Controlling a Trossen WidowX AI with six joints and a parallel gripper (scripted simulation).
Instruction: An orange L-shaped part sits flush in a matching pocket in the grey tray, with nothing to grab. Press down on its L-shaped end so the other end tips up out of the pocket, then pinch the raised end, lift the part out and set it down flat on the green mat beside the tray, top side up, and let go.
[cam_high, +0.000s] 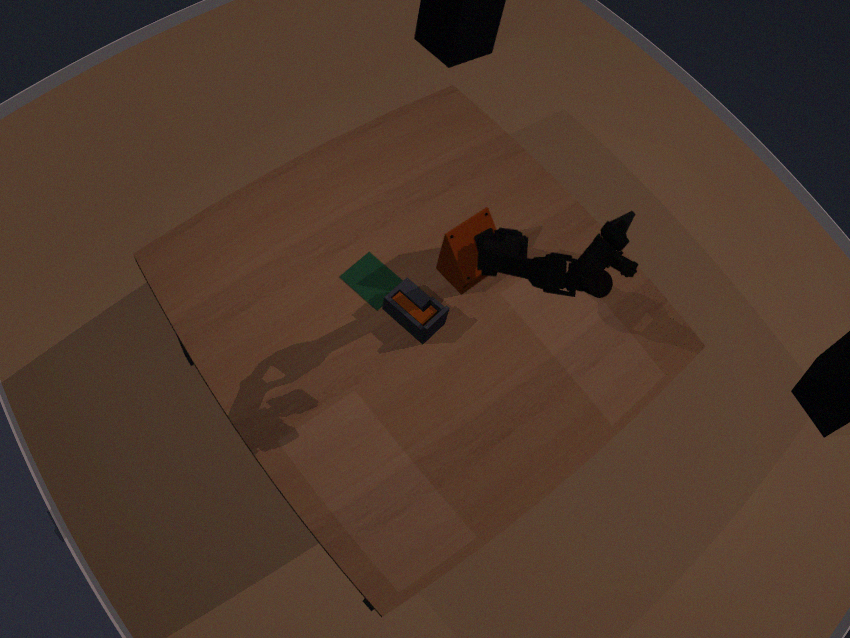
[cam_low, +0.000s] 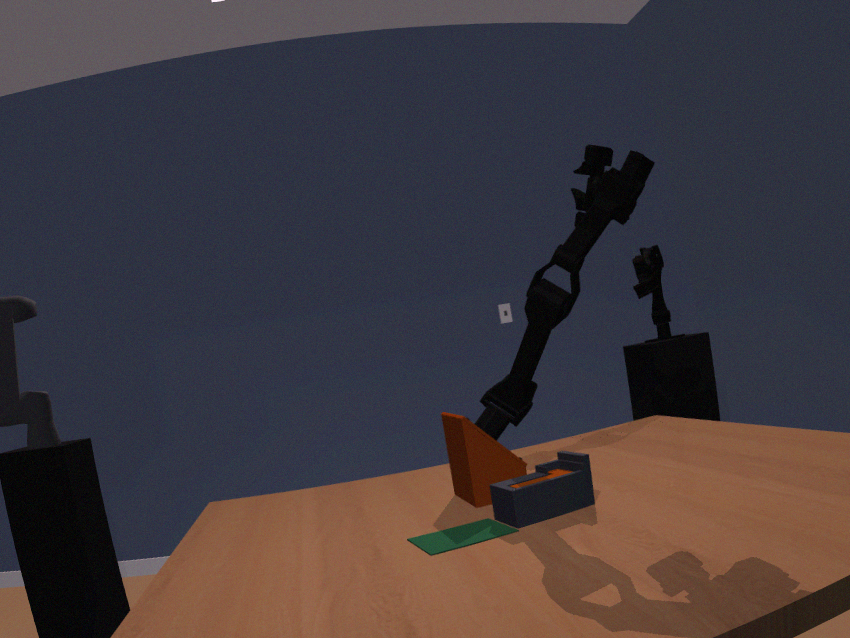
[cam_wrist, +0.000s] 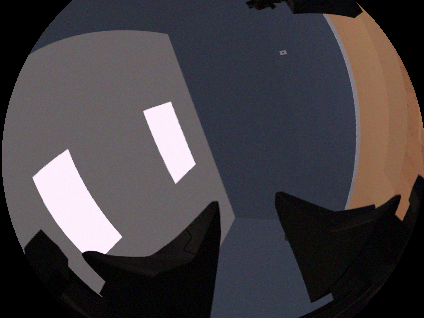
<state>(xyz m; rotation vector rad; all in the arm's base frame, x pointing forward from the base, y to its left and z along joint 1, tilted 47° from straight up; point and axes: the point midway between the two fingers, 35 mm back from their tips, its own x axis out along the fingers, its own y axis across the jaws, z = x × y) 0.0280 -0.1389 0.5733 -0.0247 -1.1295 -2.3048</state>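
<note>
My gripper tip is 30 cm short of the orange L-shaped part, 27 cm to the left of it and 58 cm above it. From my gripper tip the other things lie so: green mat 33 cm ahead, 44 cm to the right, 64 cm below.
</note>
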